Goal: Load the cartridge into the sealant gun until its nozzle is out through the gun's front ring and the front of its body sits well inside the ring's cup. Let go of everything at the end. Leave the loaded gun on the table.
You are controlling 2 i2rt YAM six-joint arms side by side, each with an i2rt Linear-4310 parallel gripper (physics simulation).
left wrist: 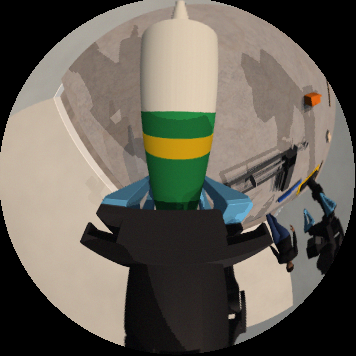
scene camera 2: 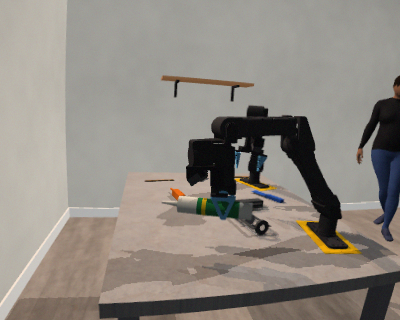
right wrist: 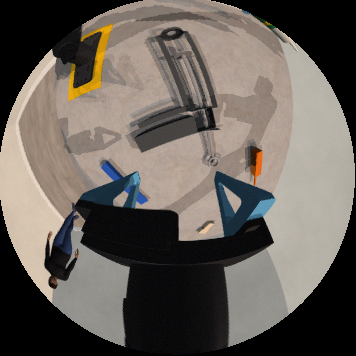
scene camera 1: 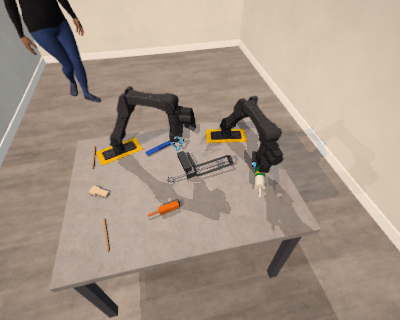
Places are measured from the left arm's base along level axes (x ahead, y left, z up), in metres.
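Pixels of known places: left gripper, fingertip midpoint: [scene camera 2: 223, 216]; right gripper, fingertip midpoint: [left wrist: 311, 201] [scene camera 2: 247, 169] [right wrist: 176, 175] [scene camera 1: 178, 144]; left arm's base, link origin: [scene camera 2: 325, 235] [right wrist: 86, 57] [scene camera 1: 225, 135]; right arm's base, link origin: [left wrist: 308, 179] [scene camera 2: 253, 183] [scene camera 1: 119, 150].
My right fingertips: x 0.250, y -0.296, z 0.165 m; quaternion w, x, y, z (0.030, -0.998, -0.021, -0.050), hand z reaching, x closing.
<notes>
For each thing: its top centre in the pictures, then the offset to it from my right fingertips. "spot": a spot on its surface instead.
- sealant gun, surface spot: [right wrist: 167, 132] [scene camera 1: 184, 160] spot: 0.008 m back, 0.026 m left, 0.133 m down
- white cartridge, top centre: [left wrist: 177, 157] [scene camera 2: 206, 198] [scene camera 1: 261, 171] 0.200 m ahead, 0.413 m left, 0.002 m down
- blue bar, top centre: [right wrist: 123, 186] [scene camera 2: 267, 194] [left wrist: 291, 191] [scene camera 1: 159, 146] 0.145 m back, 0.132 m right, 0.149 m down
- orange tool, top centre: [right wrist: 258, 171] [scene camera 2: 176, 190] [scene camera 1: 162, 208] 0.313 m ahead, 0.077 m right, 0.135 m down
- wooden block, top centre: [right wrist: 206, 228] [scene camera 1: 99, 191] 0.185 m ahead, 0.425 m right, 0.150 m down
The sealant gun [scene camera 1: 185, 163] [left wrist: 289, 160] [right wrist: 167, 132] lies on its side on the table, its cradle open. Its front ring [scene camera 1: 230, 160] [scene camera 2: 261, 227] [right wrist: 171, 33] is at the right end in scene camera 1. My left gripper [scene camera 1: 257, 167] [scene camera 2: 223, 206] [left wrist: 176, 175] is shut on the green and white cartridge [scene camera 1: 259, 181] [scene camera 2: 187, 205] [left wrist: 180, 75]. It holds it nearly level above the table, apart from the gun, right of the ring in scene camera 1. The nozzle points to the picture's bottom there. My right gripper [scene camera 1: 177, 143] [right wrist: 176, 175] is open and empty, above the table behind the gun's handle.
A blue bar [scene camera 1: 158, 148] [scene camera 2: 268, 196] [right wrist: 122, 181] lies near the right gripper. An orange tool [scene camera 1: 169, 207] [left wrist: 312, 99] [right wrist: 257, 161] lies in front of the gun in scene camera 1. A wooden block [scene camera 1: 99, 191] and thin sticks [scene camera 1: 106, 235] [scene camera 1: 94, 157] lie at the left.
</notes>
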